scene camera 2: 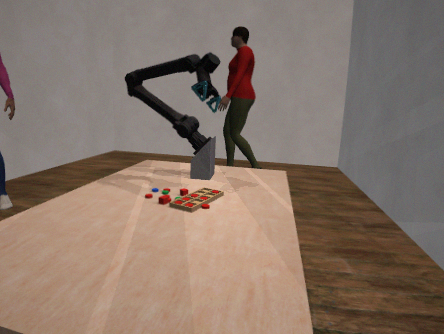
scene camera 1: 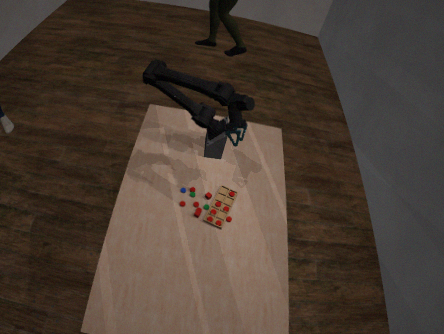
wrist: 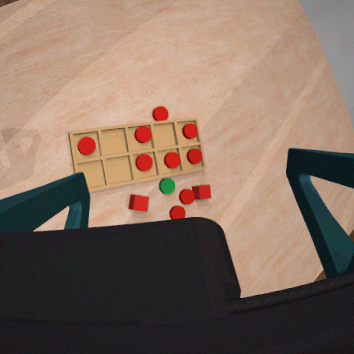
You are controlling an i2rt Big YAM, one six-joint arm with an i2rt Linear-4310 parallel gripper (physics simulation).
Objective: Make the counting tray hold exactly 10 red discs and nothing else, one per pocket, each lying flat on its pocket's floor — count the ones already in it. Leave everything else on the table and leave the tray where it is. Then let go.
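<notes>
The wooden counting tray (scene camera 1: 222,198) (scene camera 2: 181,207) (wrist: 72,152) has two rows of pockets. In the wrist view, red discs lie in the upper row's first (wrist: 86,146), third (wrist: 143,134) and fifth (wrist: 190,131) pockets, and the lower row's third (wrist: 144,162), fourth (wrist: 172,160) and fifth (wrist: 194,156). The other pockets are empty. A loose red disc (scene camera 1: 229,219) (scene camera 2: 205,206) (wrist: 160,113) lies beside the tray. More loose red discs (scene camera 1: 182,203) (scene camera 1: 192,189) (wrist: 187,196) (wrist: 177,212) lie on its other side. My gripper (scene camera 1: 237,136) (scene camera 2: 206,100) (wrist: 188,172) is open and empty, high above the table.
Red blocks (wrist: 139,203) (wrist: 202,192) stand near the tray; the second is close to a red disc. A green disc (scene camera 1: 206,206) (wrist: 167,186) lies by the tray, another green disc (scene camera 1: 192,194) and a blue disc (scene camera 1: 183,190) (scene camera 2: 155,190) farther off. A person (scene camera 2: 241,75) stands behind the table.
</notes>
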